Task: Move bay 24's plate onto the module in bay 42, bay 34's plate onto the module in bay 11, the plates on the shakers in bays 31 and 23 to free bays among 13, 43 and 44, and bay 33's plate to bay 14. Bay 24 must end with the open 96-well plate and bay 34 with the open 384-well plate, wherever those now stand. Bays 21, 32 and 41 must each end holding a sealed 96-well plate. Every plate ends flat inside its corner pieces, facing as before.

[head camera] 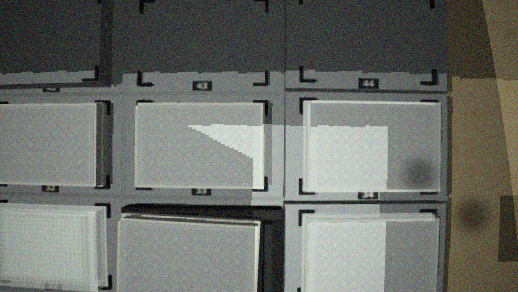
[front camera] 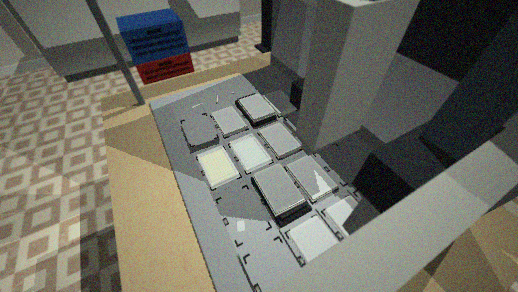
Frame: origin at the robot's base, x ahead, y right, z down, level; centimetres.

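Seen in the pictures: gripper, fingertip midpoint: (front camera: 373, 218); robot's base at its link origin: (front camera: 182, 125).
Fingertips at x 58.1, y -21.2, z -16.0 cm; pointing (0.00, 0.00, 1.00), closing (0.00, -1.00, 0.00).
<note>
Pixels of each thing's top centre, then the offset from my fingertips to it. "spot": a spot on its surface instead.
- Bay 33's plate at its top centre: (head camera: 197, 145) (front camera: 311, 175) dx -18.9, dy -4.5, dz +14.5 cm
- bay 34's plate at its top centre: (head camera: 375, 146) (front camera: 356, 223) dx -2.5, dy -4.5, dz +13.1 cm
- Bay 24's plate at its top centre: (head camera: 373, 263) (front camera: 320, 247) dx -2.5, dy +6.2, dz +13.1 cm
- shaker 23 at its top centre: (head camera: 185, 268) (front camera: 277, 185) dx -19.4, dy +6.3, dz +12.3 cm
- shaker 31 at its top centre: (front camera: 256, 105) dx -51.1, dy -4.7, dz +12.3 cm
- bay 21 at a spot on its surface: (front camera: 230, 120) spot: dx -50.7, dy +5.8, dz +14.5 cm
- bay 32 at a spot on its surface: (head camera: 45, 145) (front camera: 280, 139) spot: dx -34.5, dy -4.4, dz +14.5 cm
- bay 11 at a spot on its surface: (front camera: 199, 129) spot: dx -51.2, dy +16.8, dz +14.1 cm
- bay 42 at its top centre: (head camera: 33, 36) (front camera: 306, 125) dx -35.3, dy -15.2, dz +13.8 cm
- Bay 43 at a spot on its surface: (head camera: 202, 42) spot: dx -19.0, dy -15.1, dz +16.0 cm
- bay 44 at a spot on its surface: (head camera: 367, 42) spot: dx -2.6, dy -14.6, dz +14.5 cm
- pale green plate at its top centre: (head camera: 39, 249) (front camera: 249, 150) dx -35.3, dy +6.2, dz +14.5 cm
- yellow plate at its top centre: (front camera: 217, 163) dx -35.3, dy +16.9, dz +14.5 cm
Bay 33's plate (front camera: 311, 175) (head camera: 195, 145) and bay 34's plate (front camera: 341, 210) (head camera: 347, 155) lie inside their corners. Bay 24's plate (front camera: 312, 237) (head camera: 345, 257) lies flat. Plates sit on shaker 23 (front camera: 280, 187) (head camera: 190, 255) and shaker 31 (front camera: 257, 106). Plates stand in bay 21 (front camera: 230, 120) and bay 32 (front camera: 280, 139) (head camera: 45, 145). The module in bay 11 (front camera: 199, 129) is bare. The module in bay 42 (head camera: 50, 37) lies in shadow and looks bare. Bay 43 (head camera: 202, 42) and bay 44 (head camera: 367, 42) hold no plate. My gripper's fingertips are hidden in the front view.
A pale green plate (front camera: 250, 152) (head camera: 47, 245) lies in bay 22 and a yellow plate (front camera: 218, 166) in bay 12. A grey column (front camera: 332, 75) hides the deck's far right. A near beam (front camera: 430, 200) crosses the front. Blue and red boxes (front camera: 155, 37) stand behind.
</note>
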